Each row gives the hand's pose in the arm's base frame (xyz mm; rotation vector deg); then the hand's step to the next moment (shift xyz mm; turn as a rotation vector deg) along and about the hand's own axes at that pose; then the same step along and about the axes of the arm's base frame.
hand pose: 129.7 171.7 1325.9 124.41 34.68 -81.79
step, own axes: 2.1 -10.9 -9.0 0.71 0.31 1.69
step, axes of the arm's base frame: 0.8 14.3 -0.3 -0.78 -1.19 -1.20
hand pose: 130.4 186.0 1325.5 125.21 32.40 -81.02
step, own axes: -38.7 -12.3 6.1 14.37 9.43 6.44
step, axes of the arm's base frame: -26.3 3.0 31.4 6.24 -10.15 -13.96
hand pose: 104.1 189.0 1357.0 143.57 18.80 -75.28
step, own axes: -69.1 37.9 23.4 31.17 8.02 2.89
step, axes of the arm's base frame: -43.8 -48.2 50.2 17.84 -6.48 -26.15
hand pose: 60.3 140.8 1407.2 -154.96 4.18 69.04
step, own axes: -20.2 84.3 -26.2 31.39 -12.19 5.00
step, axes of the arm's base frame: -4.2 -88.2 20.1 18.81 13.78 -24.80
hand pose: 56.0 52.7 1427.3 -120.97 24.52 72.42
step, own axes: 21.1 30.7 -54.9 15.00 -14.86 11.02
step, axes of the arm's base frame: 29.6 -58.4 -10.6 8.33 19.06 -11.60
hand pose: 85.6 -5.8 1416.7 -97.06 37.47 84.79
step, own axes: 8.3 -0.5 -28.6 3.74 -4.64 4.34
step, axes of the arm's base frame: 18.4 -22.2 -7.4 1.91 6.58 -2.72
